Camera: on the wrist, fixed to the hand. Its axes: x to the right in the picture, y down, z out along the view.
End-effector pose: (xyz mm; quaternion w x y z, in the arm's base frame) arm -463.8 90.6 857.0 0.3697 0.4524 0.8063 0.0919
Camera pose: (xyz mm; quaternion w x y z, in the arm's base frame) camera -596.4 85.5 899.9 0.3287 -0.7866 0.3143 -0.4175
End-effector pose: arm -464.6 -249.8 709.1 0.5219 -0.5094 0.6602 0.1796
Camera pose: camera -464.0 -378.6 762.5 0.3001 -0.6156 -0.6542 -0.3210
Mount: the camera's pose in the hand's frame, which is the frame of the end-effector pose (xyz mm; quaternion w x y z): 16.0 -69.9 -119.6 0.0193 0.0740 0.2655 0.9611
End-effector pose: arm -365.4 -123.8 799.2 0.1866 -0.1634 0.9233 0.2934
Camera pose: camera -380.4 -253.1 849.2 0.5114 -0.8201 -0.2461 -0.0733
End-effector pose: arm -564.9 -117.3 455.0 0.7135 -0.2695 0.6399 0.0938
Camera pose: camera -632.0 -239.5 453.8 0.2263 -0.6377 -0.4677 -0.5686
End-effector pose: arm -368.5 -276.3 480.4 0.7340 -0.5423 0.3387 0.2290
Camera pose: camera -338.4 -412.0 491.5 0.2557 -0.3086 -0.7395 -0.5408
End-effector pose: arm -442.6 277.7 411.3 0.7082 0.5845 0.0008 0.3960
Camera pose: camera -448.0 385.4 322.9 0.4104 0.0407 0.3444 -0.8434
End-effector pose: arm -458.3 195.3 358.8 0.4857 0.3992 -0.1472 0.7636
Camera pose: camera -457.4 312.4 283.2 0.7150 0.3006 0.2010 -0.5984
